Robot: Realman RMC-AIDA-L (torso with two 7-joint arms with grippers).
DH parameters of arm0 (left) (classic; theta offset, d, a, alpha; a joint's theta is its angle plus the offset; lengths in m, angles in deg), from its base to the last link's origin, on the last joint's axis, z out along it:
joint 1: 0 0.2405 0 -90
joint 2: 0 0 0 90
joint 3: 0 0.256 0 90
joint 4: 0 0 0 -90
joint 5: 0 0.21 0 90
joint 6: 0 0 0 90
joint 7: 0 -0.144 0 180
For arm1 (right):
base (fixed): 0 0 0 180
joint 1: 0 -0.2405 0 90
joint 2: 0 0 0 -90
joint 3: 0 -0.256 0 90
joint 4: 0 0 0 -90
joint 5: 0 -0.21 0 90
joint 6: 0 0 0 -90
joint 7: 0 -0.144 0 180
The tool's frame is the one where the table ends.
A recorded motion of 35 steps. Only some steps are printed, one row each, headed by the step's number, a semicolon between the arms.
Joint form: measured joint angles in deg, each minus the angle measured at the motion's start. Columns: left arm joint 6, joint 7, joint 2, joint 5, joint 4, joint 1, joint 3; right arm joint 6, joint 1, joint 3, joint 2, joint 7, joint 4, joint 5.
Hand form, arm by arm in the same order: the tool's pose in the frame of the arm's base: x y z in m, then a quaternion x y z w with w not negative. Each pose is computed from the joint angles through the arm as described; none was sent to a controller.
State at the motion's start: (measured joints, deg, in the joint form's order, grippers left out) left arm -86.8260 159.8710 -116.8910 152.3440 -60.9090 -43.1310 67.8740; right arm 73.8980 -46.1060 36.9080 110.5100 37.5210 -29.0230 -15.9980
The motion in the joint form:
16: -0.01 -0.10 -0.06 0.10 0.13 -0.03 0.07; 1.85 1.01 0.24 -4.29 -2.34 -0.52 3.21
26: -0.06 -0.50 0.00 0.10 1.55 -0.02 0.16; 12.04 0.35 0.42 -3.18 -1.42 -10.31 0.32
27: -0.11 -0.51 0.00 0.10 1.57 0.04 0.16; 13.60 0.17 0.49 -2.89 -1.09 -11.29 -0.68
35: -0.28 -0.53 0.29 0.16 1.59 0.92 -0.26; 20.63 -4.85 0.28 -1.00 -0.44 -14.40 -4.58
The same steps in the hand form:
16: -0.2053 0.3893 0.0137 -0.82654 -0.50307 0.15348 0.20049; 0.3419 0.3802 0.0747 -0.73214 0.62401 -0.14936 0.22863
26: -0.2102 0.3868 0.0107 -0.82447 -0.50720 0.16083 0.19268; 0.3066 0.3873 0.0897 -0.76096 0.60222 -0.12921 0.20391
27: -0.2107 0.3865 0.0107 -0.82416 -0.50777 0.16129 0.19215; 0.2999 0.3874 0.0886 -0.76764 0.59836 -0.12324 0.19366
35: -0.2180 0.3839 0.0137 -0.81845 -0.51641 0.16207 0.19287; 0.2431 0.4009 0.0765 -0.81167 0.55984 -0.09381 0.13772

